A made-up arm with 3 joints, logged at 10 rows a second.
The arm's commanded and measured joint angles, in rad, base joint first. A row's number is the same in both.
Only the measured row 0 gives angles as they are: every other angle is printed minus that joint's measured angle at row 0.
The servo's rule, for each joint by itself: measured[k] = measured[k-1] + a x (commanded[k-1-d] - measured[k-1]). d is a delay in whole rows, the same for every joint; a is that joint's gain. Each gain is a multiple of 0.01, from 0.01 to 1. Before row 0 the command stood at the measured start. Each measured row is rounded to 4 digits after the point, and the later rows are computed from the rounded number. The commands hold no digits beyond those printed.
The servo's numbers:
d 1
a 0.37 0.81 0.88
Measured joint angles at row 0:
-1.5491, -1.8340, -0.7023
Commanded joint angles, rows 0 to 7:
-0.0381, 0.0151, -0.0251
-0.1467, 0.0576, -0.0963
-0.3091, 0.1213, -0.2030
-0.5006, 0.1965, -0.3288
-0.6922, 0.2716, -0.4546
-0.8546, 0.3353, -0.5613
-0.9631, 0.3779, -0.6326
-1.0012, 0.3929, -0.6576
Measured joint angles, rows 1 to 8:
0.0000, 0.0000, 0.0000
-0.0141, 0.0122, -0.0221
-0.0632, 0.0490, -0.0874
-0.1542, 0.1076, -0.1891
-0.2824, 0.1796, -0.3120
-0.4340, 0.2541, -0.4375
-0.5896, 0.3199, -0.5464
-0.7278, 0.3669, -0.6223

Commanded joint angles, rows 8 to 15:
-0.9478, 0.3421, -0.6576
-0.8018, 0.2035, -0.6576
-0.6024, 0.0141, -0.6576
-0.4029, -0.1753, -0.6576
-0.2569, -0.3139, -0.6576
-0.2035, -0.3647, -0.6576
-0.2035, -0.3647, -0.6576
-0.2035, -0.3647, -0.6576
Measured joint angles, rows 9 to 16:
-0.8290, 0.3880, -0.6534
-0.8730, 0.3508, -0.6571
-0.8467, 0.2315, -0.6575
-0.7563, 0.0554, -0.6576
-0.6255, -0.1315, -0.6576
-0.4891, -0.2792, -0.6576
-0.3834, -0.3485, -0.6576
-0.3168, -0.3616, -0.6576

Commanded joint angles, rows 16 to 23:
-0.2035, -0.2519, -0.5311
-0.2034, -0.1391, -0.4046
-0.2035, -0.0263, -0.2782
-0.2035, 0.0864, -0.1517
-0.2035, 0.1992, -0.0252
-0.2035, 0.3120, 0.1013
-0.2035, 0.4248, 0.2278
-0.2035, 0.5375, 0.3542
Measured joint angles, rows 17 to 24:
-0.2749, -0.3641, -0.6576
-0.2485, -0.2732, -0.5463
-0.2318, -0.1646, -0.4216
-0.2213, -0.0526, -0.2954
-0.2147, 0.0600, -0.1689
-0.2106, 0.1728, -0.0424
-0.2080, 0.2856, 0.0841
-0.2063, 0.3984, 0.2106

